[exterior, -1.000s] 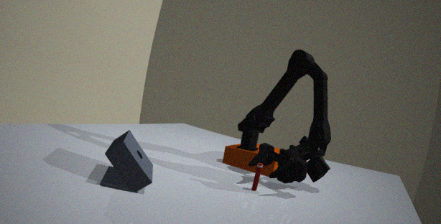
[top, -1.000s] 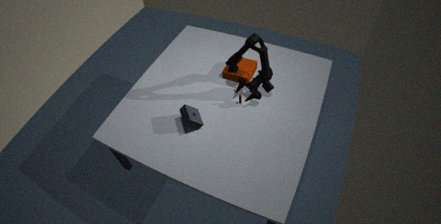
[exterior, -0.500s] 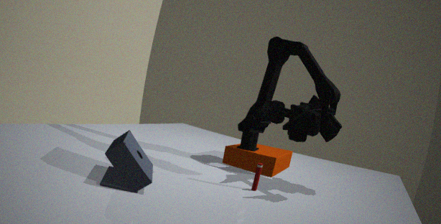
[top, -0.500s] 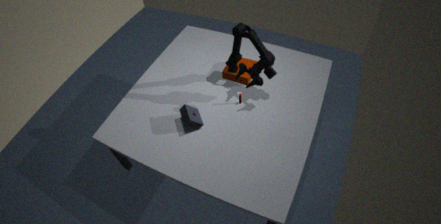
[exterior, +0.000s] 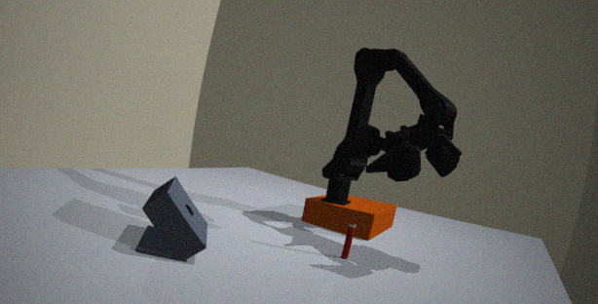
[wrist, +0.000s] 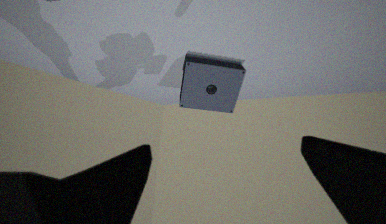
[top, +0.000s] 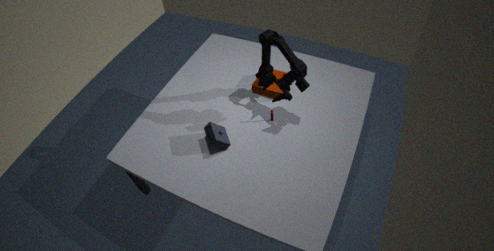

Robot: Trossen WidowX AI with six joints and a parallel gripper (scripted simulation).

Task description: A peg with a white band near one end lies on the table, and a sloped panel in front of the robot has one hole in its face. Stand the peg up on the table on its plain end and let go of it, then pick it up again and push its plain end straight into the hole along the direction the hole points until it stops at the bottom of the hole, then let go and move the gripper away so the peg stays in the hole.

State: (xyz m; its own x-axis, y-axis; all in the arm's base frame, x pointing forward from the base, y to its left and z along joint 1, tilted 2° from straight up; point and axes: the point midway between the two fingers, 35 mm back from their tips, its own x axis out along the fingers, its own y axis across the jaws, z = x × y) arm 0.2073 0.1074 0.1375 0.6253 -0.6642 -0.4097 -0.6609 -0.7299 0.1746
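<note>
Right now the red peg is 14 cm below my gripper tip and 2 cm to the left of it. The rest, counted from my gripper tip: sloped panel: 23 cm to the right, 23 cm ahead, 14 cm below.
</note>
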